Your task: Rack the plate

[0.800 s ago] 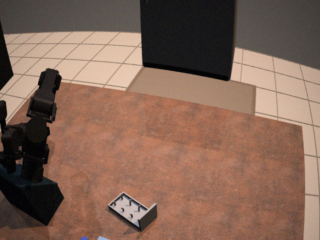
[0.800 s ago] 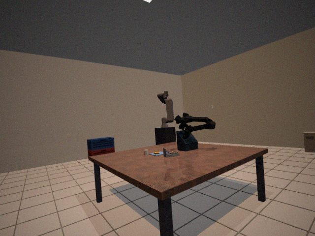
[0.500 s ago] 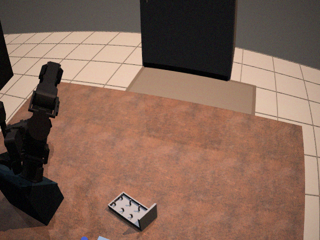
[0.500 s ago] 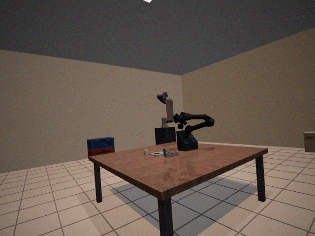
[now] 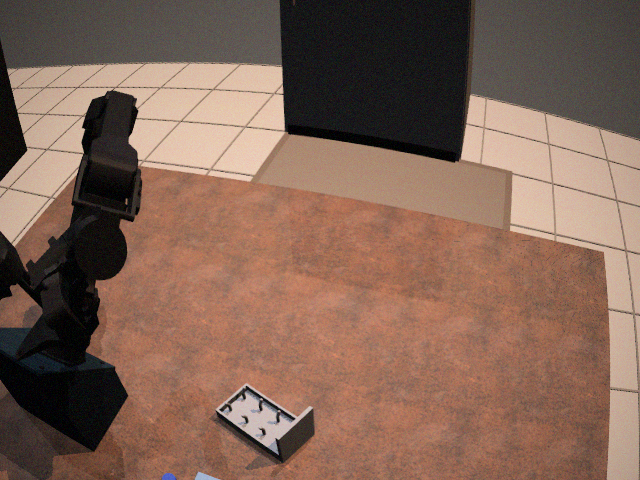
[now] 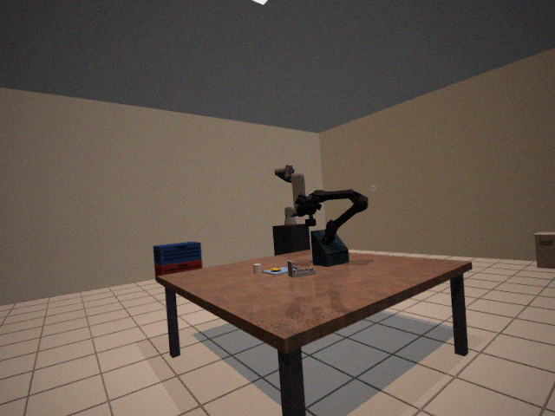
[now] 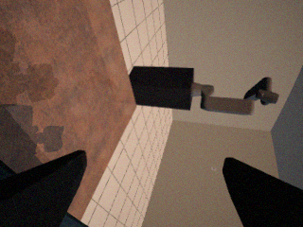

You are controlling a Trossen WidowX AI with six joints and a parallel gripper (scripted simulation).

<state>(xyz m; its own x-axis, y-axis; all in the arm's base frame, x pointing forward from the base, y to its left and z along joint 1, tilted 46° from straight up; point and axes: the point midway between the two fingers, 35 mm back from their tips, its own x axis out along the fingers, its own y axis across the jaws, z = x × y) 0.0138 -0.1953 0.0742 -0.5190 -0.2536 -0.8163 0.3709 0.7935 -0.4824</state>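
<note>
The yellow plate lies 300 mm below my gripper tip, 290 mm ahead of it and 20 mm to the right of it. Also, from my gripper tip: grey dish rack (290 mm below, 270 mm ahead, 160 mm to the left).
</note>
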